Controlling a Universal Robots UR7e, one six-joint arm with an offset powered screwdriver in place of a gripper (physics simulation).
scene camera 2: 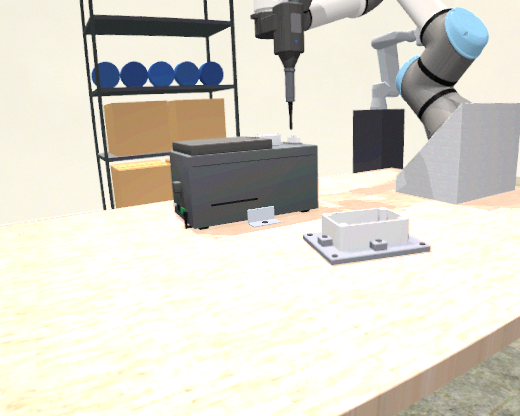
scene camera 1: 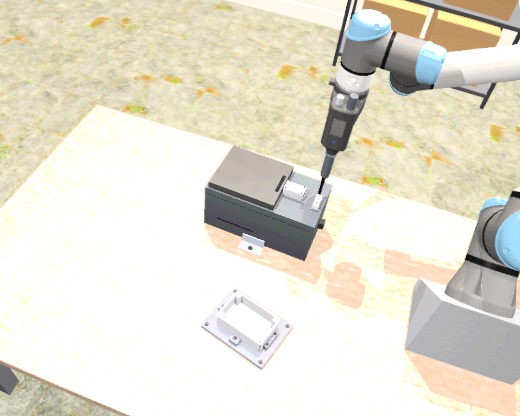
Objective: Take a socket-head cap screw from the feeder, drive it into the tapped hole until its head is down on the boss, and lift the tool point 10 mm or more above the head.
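Note:
The screw feeder [scene camera 1: 260, 227] [scene camera 2: 255, 182] is a dark box with a brown-grey lid. A small white outlet block [scene camera 1: 317, 203] [scene camera 2: 293, 140] sits on its top at the right end. My screwdriver [scene camera 1: 320, 193] [scene camera 2: 291, 128] points down with its thin dark bit just above this block; a small gap shows in the scene camera 2 view. No screw can be made out on the bit. A grey base plate [scene camera 1: 216, 327] [scene camera 2: 357, 258] carries a white open housing [scene camera 1: 247, 322] [scene camera 2: 365, 232] and small bosses, one at its front [scene camera 1: 234, 340] [scene camera 2: 325, 240]. Which hole is the tapped one, I cannot tell.
A small metal bracket [scene camera 1: 251, 245] [scene camera 2: 263, 218] stands by the feeder's front. A white block [scene camera 1: 295, 190] sits on the feeder between lid and outlet. The arm's grey wedge pedestal [scene camera 1: 462, 332] [scene camera 2: 462, 152] is at the right. A shelf rack [scene camera 2: 160, 91] stands behind the table.

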